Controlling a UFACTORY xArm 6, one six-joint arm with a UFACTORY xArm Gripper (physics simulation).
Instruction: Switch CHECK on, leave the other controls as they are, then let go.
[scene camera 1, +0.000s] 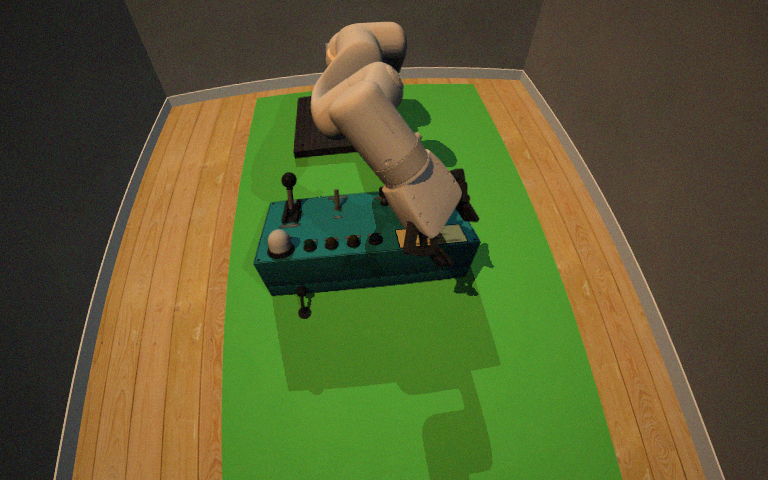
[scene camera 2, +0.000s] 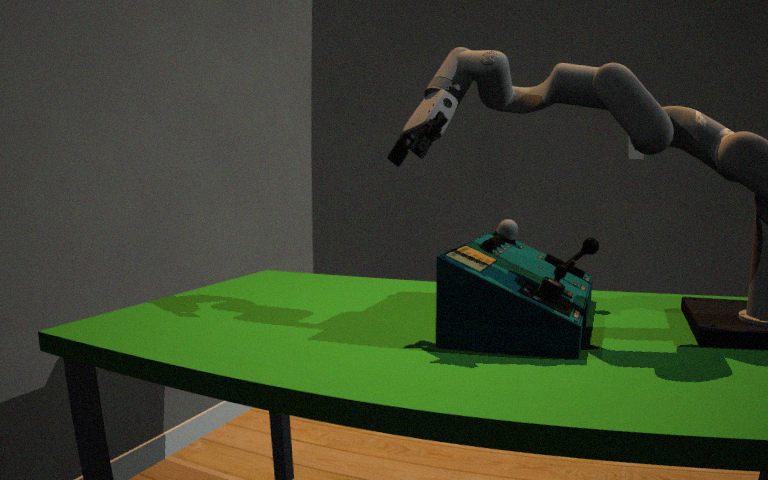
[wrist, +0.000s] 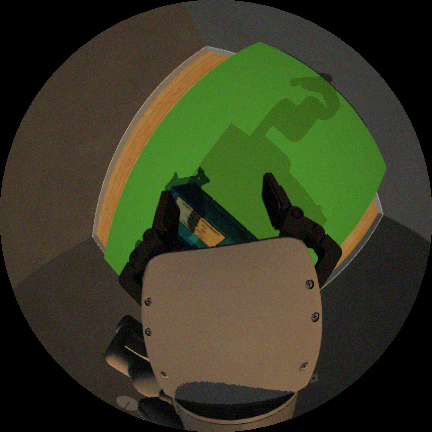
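Scene camera 1 gives me a sight of my gripper (scene camera 1: 459, 241). In the wrist view, too, I see the gripper (wrist: 217, 191).
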